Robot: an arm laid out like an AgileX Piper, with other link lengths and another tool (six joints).
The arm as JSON. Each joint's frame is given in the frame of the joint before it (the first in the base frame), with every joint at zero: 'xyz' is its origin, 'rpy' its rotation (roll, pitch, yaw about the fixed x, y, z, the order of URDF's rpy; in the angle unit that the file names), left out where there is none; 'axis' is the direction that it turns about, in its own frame. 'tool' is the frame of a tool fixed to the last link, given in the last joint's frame.
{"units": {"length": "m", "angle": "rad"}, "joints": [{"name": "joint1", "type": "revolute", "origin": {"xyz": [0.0, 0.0, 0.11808]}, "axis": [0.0, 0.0, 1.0]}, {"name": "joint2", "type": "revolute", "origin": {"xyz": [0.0, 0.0, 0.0], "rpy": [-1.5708, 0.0, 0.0]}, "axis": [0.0, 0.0, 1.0]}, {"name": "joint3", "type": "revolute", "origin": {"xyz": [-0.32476, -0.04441, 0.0]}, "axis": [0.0, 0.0, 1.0]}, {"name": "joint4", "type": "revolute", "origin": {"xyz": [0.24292, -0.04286, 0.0], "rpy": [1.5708, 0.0, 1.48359]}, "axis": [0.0, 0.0, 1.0]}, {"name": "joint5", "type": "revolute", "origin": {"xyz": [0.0, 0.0, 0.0], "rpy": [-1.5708, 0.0, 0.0]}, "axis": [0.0, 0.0, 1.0]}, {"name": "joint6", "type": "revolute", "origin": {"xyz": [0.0, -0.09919, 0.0], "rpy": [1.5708, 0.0, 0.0]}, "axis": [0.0, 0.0, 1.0]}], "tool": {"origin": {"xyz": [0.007, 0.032, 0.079], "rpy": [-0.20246, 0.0, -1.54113]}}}
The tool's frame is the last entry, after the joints.
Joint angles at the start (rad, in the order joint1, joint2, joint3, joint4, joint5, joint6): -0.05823, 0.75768, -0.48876, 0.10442, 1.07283, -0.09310
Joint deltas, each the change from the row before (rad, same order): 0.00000, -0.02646, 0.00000, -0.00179, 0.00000, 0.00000; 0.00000, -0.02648, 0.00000, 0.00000, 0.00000, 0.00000; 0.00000, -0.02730, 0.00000, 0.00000, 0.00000, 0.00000; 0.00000, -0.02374, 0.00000, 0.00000, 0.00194, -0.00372; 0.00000, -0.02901, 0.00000, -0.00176, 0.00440, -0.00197; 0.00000, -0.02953, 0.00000, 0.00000, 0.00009, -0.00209; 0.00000, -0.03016, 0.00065, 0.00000, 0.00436, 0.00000; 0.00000, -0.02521, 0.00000, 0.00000, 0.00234, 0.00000; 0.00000, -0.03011, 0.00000, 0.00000, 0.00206, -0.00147; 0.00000, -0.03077, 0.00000, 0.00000, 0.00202, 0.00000; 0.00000, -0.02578, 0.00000, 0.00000, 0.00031, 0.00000; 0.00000, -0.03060, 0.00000, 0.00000, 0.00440, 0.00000; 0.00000, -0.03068, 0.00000, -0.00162, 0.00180, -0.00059
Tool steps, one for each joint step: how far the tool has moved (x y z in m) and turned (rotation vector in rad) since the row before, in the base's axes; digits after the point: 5 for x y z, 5 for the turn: -0.00175, -0.00018, 0.00219, -0.00330, -0.02631, 0.00030; -0.00178, 0.00010, 0.00223, -0.00154, -0.02644, 0.00000; -0.00189, 0.00011, 0.00225, -0.00159, -0.02725, 0.00000; -0.00212, 0.00011, 0.00174, -0.00274, -0.02202, 0.00360; -0.00293, -0.00009, 0.00186, -0.00399, -0.02462, 0.00234; -0.00229, 0.00012, 0.00219, -0.00265, -0.02952, 0.00187; -0.00312, 0.00021, 0.00166, -0.00146, -0.02513, 0.00044; -0.00236, 0.00015, 0.00158, -0.00134, -0.02284, 0.00024; -0.00278, 0.00016, 0.00183, -0.00240, -0.02810, 0.00147; -0.00284, 0.00018, 0.00181, -0.00169, -0.02871, 0.00020; -0.00221, 0.00013, 0.00157, -0.00149, -0.02543, 0.00003; -0.00327, 0.00022, 0.00140, -0.00159, -0.02617, 0.00044; -0.00295, -0.00008, 0.00146, -0.00366, -0.02878, 0.00038
